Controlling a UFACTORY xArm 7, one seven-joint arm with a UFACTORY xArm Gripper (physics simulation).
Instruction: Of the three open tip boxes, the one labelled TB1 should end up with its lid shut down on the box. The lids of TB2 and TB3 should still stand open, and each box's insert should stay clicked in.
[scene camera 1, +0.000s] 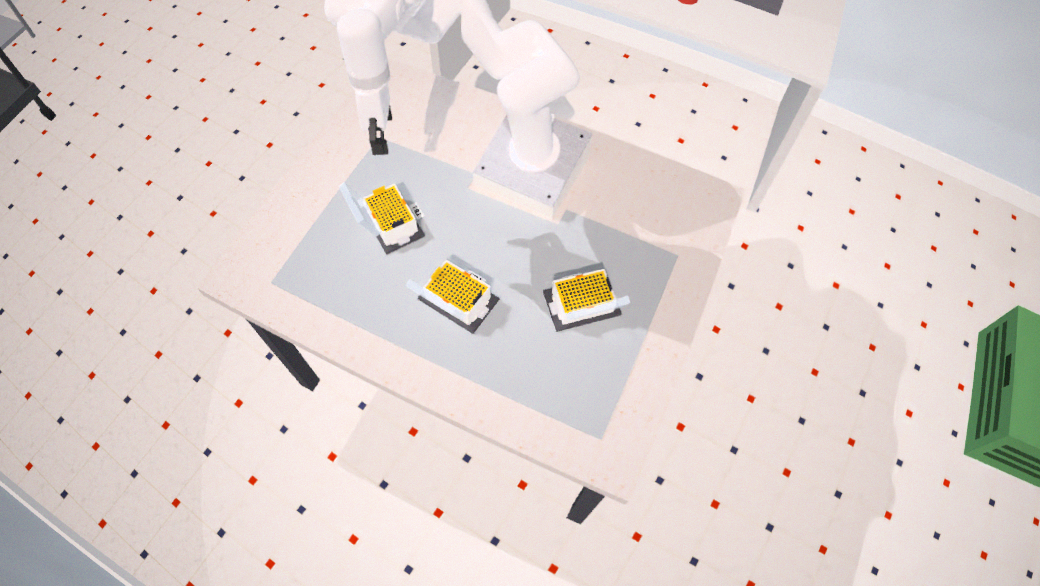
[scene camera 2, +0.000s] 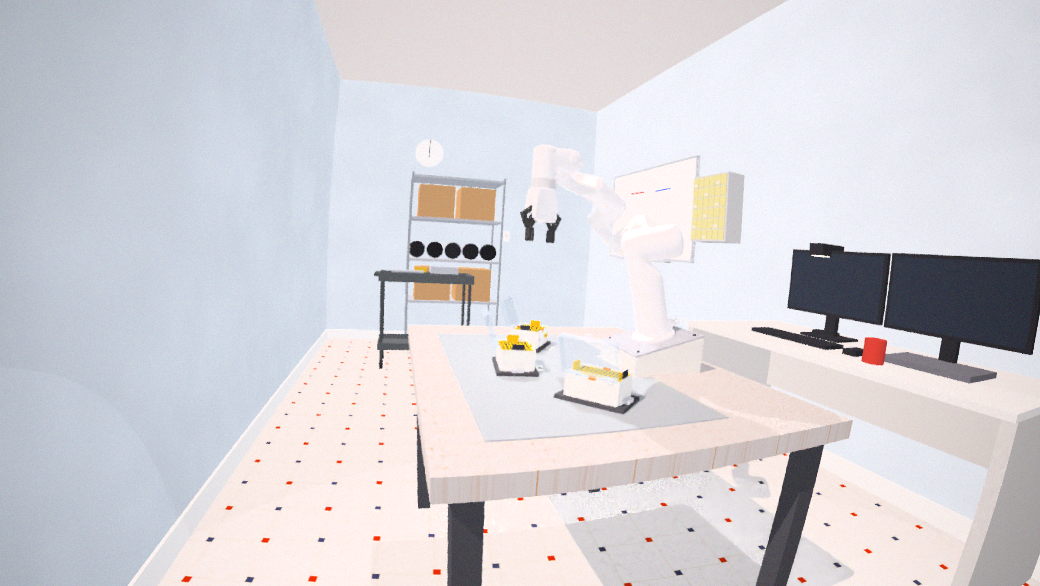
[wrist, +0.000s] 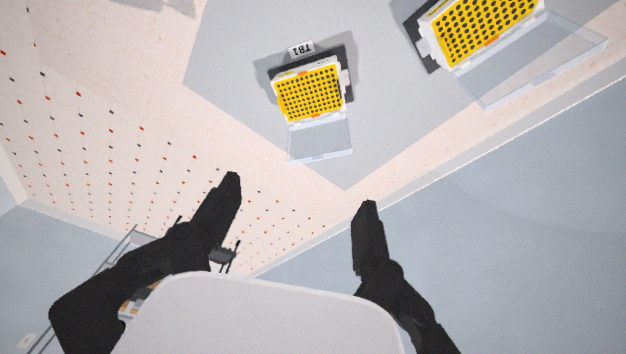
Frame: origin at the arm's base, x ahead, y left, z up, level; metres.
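Seen in the pictures: gripper, fingertip midpoint: (scene camera 1: 383, 136) (scene camera 2: 539, 241) (wrist: 300, 198); arm's base, link origin: (scene camera 1: 534, 149) (scene camera 2: 653, 336).
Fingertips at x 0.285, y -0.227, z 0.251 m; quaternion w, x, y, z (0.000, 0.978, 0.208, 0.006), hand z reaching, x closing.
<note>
Pixels of each thing's top centre, then the offset from my fingertips to it. Level surfaces: height alone.
- Box TB1, top centre: (wrist: 308, 99) (scene camera 1: 387, 204) (scene camera 2: 530, 323) dx -0.001, dy -0.034, dz -0.257 m
- TB3, top centre: (wrist: 490, 15) (scene camera 1: 456, 283) (scene camera 2: 515, 339) dx +0.131, dy +0.205, dz -0.257 m
- grey mat, surface height: dz -0.331 m
Box TB1 (scene camera 1: 393, 216) (scene camera 2: 529, 335) (wrist: 309, 93) stands at the mat's far left in scene camera 1, its clear lid (scene camera 1: 351, 203) (scene camera 2: 510, 311) (wrist: 320, 138) open. The wrist view shows its label (wrist: 301, 49). TB3 (scene camera 1: 457, 293) (scene camera 2: 515, 358) (wrist: 480, 30) is in the middle, lid (wrist: 535, 62) open. TB2 (scene camera 1: 584, 297) (scene camera 2: 598, 385) stands at the right, lid (scene camera 1: 620, 300) (scene camera 2: 574, 352) open. The yellow inserts sit in the boxes; whether they are clicked in is too small to tell. My gripper (scene camera 1: 383, 136) (scene camera 2: 540, 238) (wrist: 300, 198) is open and empty, high above the table beyond TB1.
The boxes stand on dark bases on a grey mat (scene camera 1: 349, 291) (scene camera 2: 502, 425). The arm's base plate (scene camera 1: 509, 178) (scene camera 2: 687, 339) is at the table's rear edge. A desk with monitors (scene camera 2: 836, 287) and a red cup (scene camera 2: 874, 350) stands beyond the table.
</note>
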